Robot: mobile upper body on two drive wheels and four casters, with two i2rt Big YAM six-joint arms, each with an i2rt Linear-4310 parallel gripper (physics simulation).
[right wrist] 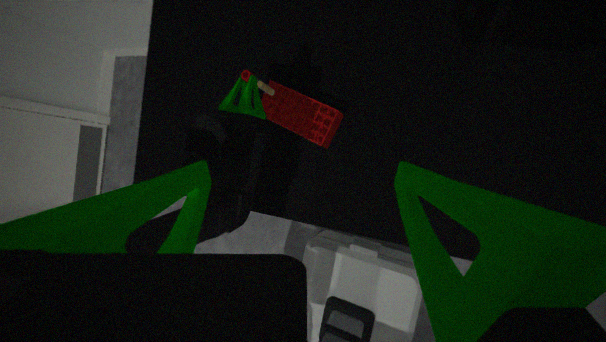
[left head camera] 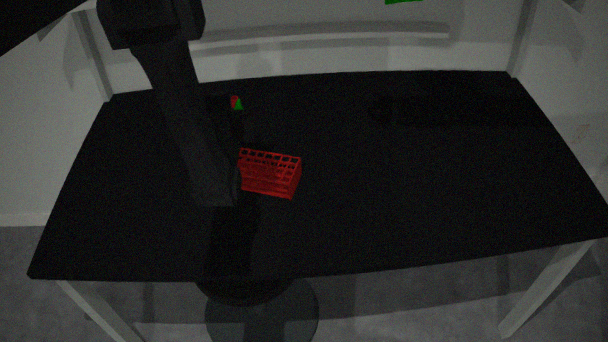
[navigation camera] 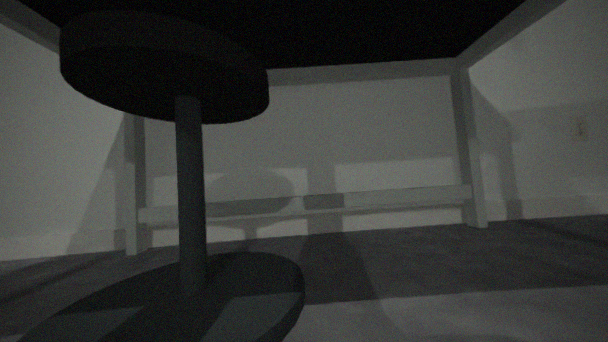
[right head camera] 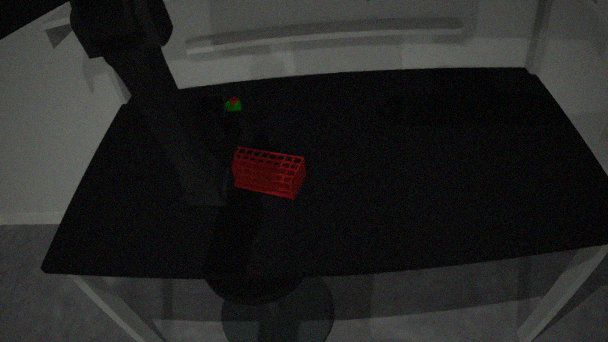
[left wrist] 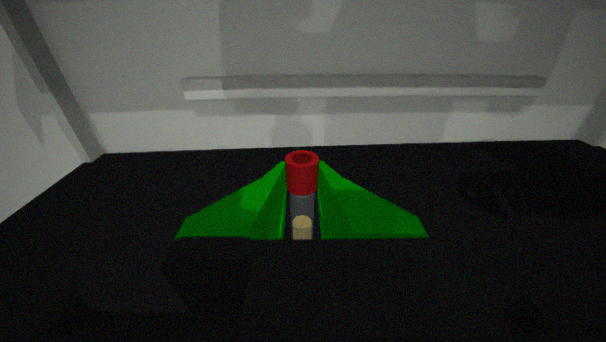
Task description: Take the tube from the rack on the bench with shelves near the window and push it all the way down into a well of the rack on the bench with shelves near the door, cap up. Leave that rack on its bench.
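Places are measured from the left arm's base along level axes (x ahead, y left, z up), in metres.
Where they show: left gripper, between the fingertips: [right wrist: 248, 75] [left head camera: 234, 101] [right head camera: 235, 102] [left wrist: 302, 169]; right gripper, between the fingertips: [right wrist: 302, 171].
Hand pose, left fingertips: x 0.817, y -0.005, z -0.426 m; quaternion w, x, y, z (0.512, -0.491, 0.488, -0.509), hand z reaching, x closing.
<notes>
After its pixels a point has its place.
A tube with a red cap [left head camera: 234, 101] @(y -0.007, x 0.804, z -0.418 m) [right head camera: 233, 101] @(y -0.005, x 0.806, z -0.416 m) [left wrist: 301, 172] @(y -0.005, x 0.804, z -0.419 m) [right wrist: 245, 75] @(y -0.005, x 0.813, z -0.416 m) is held cap up between the green fingers of my left gripper [left wrist: 302, 169] @(y -0.005, x 0.817, z -0.426 m) [right wrist: 248, 75] @(y -0.005, x 0.817, z -0.426 m); its tan lower part shows below the cap in both wrist views. The left gripper is shut on it. A red rack [left head camera: 270, 175] @(y -0.066, x 0.797, z -0.640 m) [right head camera: 268, 175] @(y -0.050, x 0.793, z -0.636 m) [right wrist: 300, 112] @(y -0.031, x 0.799, z -0.639 m) with rows of square wells stands on the dark bench [left head camera: 425, 175] @(y -0.457, x 0.793, z -0.647 m) [right head camera: 425, 175] @(y -0.440, x 0.795, z -0.648 m). The tube is apart from the wells in the head views, beyond the rack; its lower end is hidden there. My right gripper [right wrist: 302, 171] @(y -0.251, x 0.685, z -0.136 m) is open, with wide-apart fingers and nothing between them.
A round stool [left head camera: 262, 312] @(y 0.037, x 0.754, z -1.345 m) [right head camera: 277, 312] @(y 0.037, x 0.754, z -1.351 m) [navigation camera: 165, 70] @(y 0.015, x 0.661, z -0.977 m) stands at the bench's near edge, partly under it. My dark left arm [left head camera: 175, 115] @(y -0.002, x 0.494, z -0.219 m) [right head camera: 165, 140] @(y 0.000, x 0.503, z -0.267 m) reaches over the bench and hides part of it beside the rack. A pale rail [left head camera: 320, 36] @(y -0.201, x 1.250, z -0.486 m) [navigation camera: 400, 197] @(y -0.573, x 1.235, z -1.264 m) runs behind the bench.
</notes>
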